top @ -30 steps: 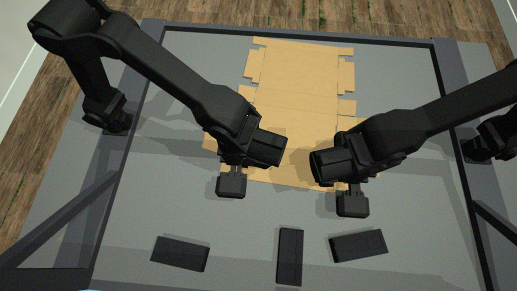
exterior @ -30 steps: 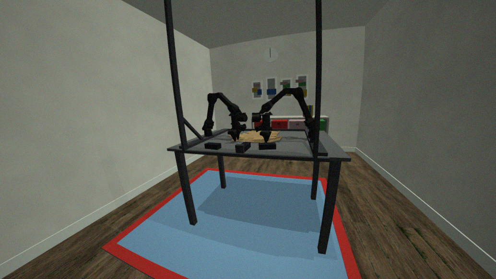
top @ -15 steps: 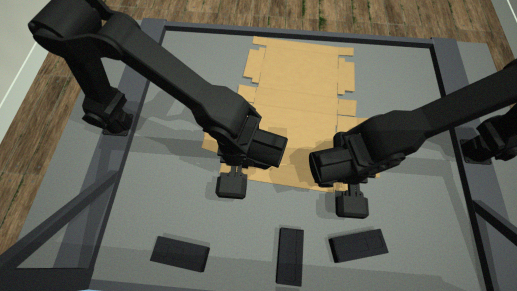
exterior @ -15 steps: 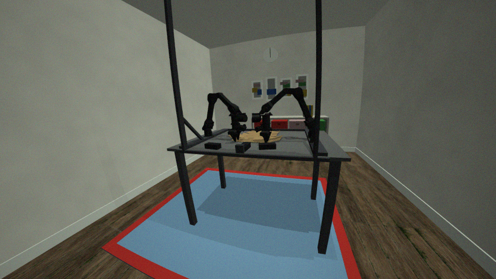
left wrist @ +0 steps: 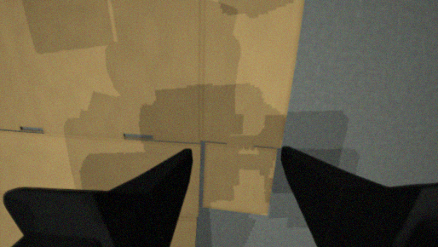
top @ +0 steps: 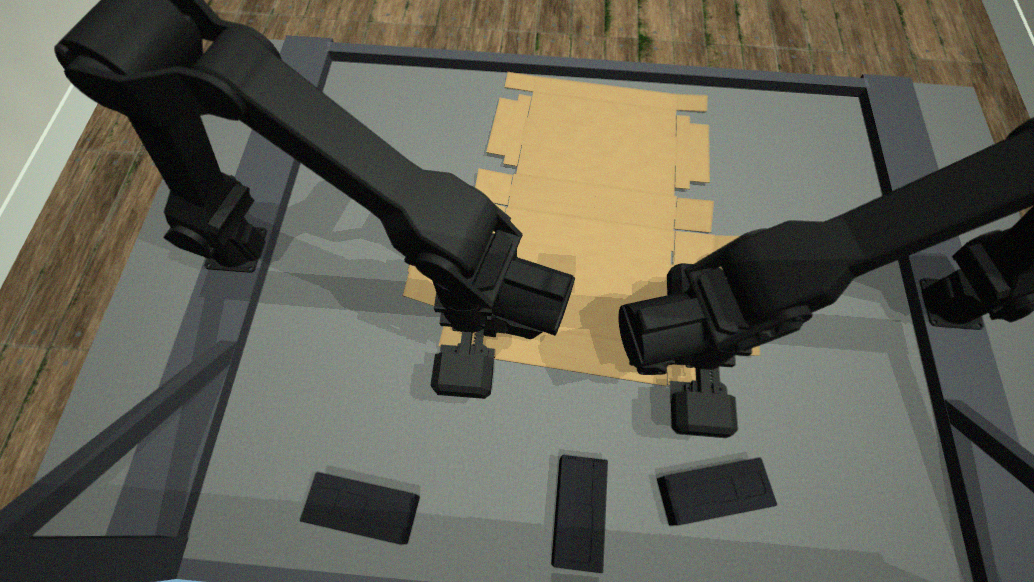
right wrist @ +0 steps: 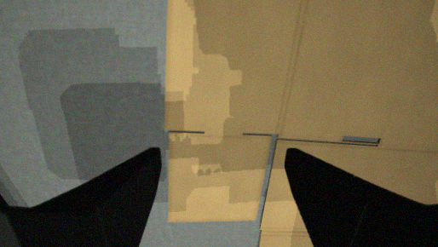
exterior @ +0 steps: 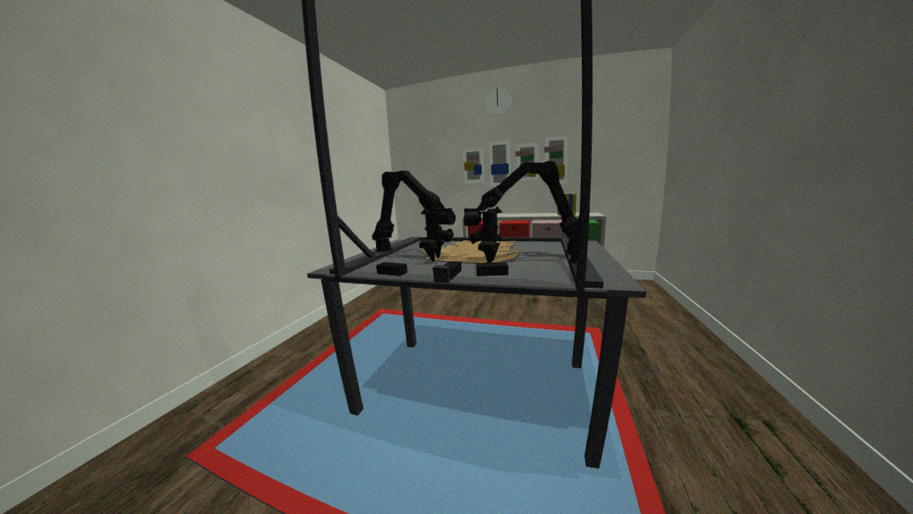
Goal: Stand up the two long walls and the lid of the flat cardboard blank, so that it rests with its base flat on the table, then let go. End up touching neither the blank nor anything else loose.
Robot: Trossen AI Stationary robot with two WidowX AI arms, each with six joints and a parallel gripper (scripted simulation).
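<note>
Right now my left hand is 30 mm above the corner flap and 20 mm to the right of it. The rest, counted from my left hand: dark frame rail: 460 mm ahead, 140 mm to the right, 30 mm below.
</note>
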